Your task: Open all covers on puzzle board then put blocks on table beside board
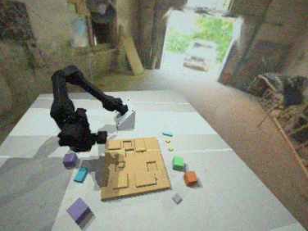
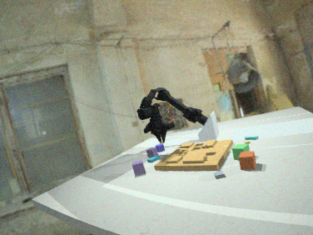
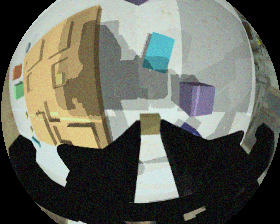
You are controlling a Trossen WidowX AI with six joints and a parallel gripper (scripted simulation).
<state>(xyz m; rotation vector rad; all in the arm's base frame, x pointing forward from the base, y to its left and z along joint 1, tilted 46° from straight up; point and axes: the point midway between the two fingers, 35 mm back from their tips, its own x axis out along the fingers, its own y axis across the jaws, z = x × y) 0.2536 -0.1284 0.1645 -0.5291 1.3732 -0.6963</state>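
My gripper tip is now 190 mm to the right of the tan puzzle board, 70 mm short of it and 50 mm above it. Also, from my gripper tip: teal block 80 mm ahead, 70 mm below, 30 mm to the right; green block 430 mm to the left, 150 mm ahead, 50 mm below; blue-violet block 80 mm to the right, 80 mm behind, 50 mm below.
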